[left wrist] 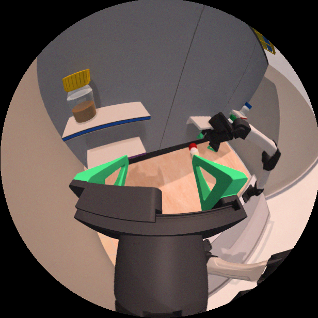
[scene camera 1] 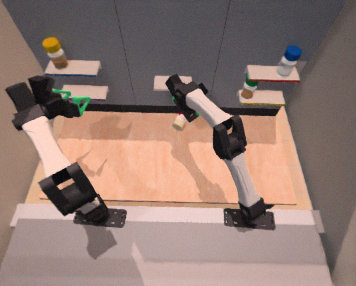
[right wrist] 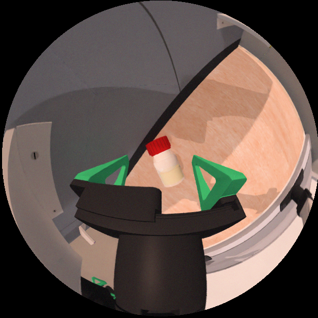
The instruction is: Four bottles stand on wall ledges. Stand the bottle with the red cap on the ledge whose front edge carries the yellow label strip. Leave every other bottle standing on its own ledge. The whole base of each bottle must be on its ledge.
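Where they show: left gripper, fingertip midpoint: (scene camera 1: 80, 95); left arm's base at its link origin: (scene camera 1: 100, 217); right arm's base at its link origin: (scene camera 1: 248, 219).
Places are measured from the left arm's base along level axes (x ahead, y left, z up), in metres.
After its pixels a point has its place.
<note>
The red-capped bottle (scene camera 1: 178, 123) @(x 0.459, y -0.277, z 0.034 m) (left wrist: 194, 149) (right wrist: 167, 167) lies on its side on the wooden table near the wall. My right gripper (scene camera 1: 184, 110) @(x 0.508, y -0.316, z 0.086 m) (left wrist: 202, 142) (right wrist: 160, 158) is open above it; the bottle shows beyond and between its fingers, apart from them. My left gripper (scene camera 1: 79, 96) @(x 0.351, y 0.077, z 0.313 m) (left wrist: 160, 158) is open and empty near the left ledges. The yellow-strip ledge (scene camera 1: 267, 97) @(x 0.540, y -0.670, z 0.169 m) at the right bears the green-capped bottle (scene camera 1: 248, 91) @(x 0.520, y -0.569, z 0.219 m), upright at its left end. The blue-capped bottle (scene camera 1: 287, 65) @(x 0.522, y -0.674, z 0.366 m) stands on the red-strip ledge (scene camera 1: 265, 73) @(x 0.536, y -0.613, z 0.309 m). The yellow-capped bottle (scene camera 1: 57, 56) @(x 0.482, y 0.182, z 0.370 m) (left wrist: 81, 102) stands on the blue-strip ledge (scene camera 1: 82, 67) @(x 0.500, y 0.113, z 0.309 m) (left wrist: 122, 114).
A purple-strip ledge (scene camera 1: 95, 92) @(x 0.500, y 0.101, z 0.168 m) (left wrist: 116, 150) sits below the blue-strip ledge, with no bottle seen on it. A middle ledge (scene camera 1: 164, 83) @(x 0.513, y -0.210, z 0.238 m) (right wrist: 39, 172) is on the wall close to my right gripper, partly hidden by it in scene camera 1. The red-strip ledge overhangs the green-capped bottle closely.
</note>
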